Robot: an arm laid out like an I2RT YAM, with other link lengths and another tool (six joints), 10 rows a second.
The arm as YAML. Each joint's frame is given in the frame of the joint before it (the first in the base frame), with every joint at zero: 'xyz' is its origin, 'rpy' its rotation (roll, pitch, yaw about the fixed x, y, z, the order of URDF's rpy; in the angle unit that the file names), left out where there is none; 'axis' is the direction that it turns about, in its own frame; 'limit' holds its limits. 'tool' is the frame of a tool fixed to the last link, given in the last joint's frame.
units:
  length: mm
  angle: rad
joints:
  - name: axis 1
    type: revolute
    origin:
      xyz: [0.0, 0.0, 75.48]
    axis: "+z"
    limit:
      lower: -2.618
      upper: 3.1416
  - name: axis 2
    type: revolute
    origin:
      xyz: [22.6, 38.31, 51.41]
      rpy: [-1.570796, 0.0, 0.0]
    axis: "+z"
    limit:
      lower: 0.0
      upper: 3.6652
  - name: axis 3
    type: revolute
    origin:
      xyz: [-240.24, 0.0, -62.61]
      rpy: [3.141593, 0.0, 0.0]
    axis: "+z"
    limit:
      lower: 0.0
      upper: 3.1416
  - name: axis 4
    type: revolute
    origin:
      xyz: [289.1, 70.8, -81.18]
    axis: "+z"
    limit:
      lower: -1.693
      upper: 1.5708
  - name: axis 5
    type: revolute
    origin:
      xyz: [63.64, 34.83, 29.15]
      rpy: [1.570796, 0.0, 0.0]
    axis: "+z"
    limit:
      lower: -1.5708
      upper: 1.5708
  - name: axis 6
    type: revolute
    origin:
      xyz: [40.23, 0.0, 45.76]
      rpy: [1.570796, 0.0, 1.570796]
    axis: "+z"
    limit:
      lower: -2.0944
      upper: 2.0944
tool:
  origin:
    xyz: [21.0, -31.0, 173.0]
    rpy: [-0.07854, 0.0, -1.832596]
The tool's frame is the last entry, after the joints.
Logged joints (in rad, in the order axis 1, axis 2, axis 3, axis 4, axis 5, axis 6), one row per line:
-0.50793, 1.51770, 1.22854, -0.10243, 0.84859, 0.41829
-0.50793, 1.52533, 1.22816, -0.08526, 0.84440, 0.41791
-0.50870, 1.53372, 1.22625, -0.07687, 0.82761, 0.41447
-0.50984, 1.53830, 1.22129, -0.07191, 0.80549, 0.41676
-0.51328, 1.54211, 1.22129, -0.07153, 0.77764, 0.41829
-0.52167, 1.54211, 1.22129, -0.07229, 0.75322, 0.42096
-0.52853, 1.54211, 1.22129, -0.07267, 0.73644, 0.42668
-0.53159, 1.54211, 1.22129, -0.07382, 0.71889, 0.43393
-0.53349, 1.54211, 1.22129, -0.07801, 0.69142, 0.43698
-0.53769, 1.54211, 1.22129, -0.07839, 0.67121, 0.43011
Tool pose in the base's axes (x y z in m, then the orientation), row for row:
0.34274, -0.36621, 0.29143, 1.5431, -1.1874, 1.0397
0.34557, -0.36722, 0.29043, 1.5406, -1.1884, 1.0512
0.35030, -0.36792, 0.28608, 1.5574, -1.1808, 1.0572
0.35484, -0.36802, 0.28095, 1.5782, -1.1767, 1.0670
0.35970, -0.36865, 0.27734, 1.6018, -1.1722, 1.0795
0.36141, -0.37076, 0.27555, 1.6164, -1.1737, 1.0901
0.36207, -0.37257, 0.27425, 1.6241, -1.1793, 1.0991
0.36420, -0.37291, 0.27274, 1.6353, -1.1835, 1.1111
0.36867, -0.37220, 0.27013, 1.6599, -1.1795, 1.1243
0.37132, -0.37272, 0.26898, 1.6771, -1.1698, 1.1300
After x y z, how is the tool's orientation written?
As a rotation vector, in radians.
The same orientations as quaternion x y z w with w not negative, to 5 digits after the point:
0.62419, -0.48031, 0.42056, 0.45035
0.62265, -0.48030, 0.42485, 0.44846
0.62810, -0.47622, 0.42637, 0.44375
0.63428, -0.47292, 0.42883, 0.43606
0.64108, -0.46915, 0.43205, 0.42691
0.64476, -0.46817, 0.43482, 0.41956
0.64611, -0.46916, 0.43725, 0.41380
0.64840, -0.46926, 0.44055, 0.40656
0.65510, -0.46550, 0.44372, 0.39656
0.66045, -0.46067, 0.44500, 0.39188

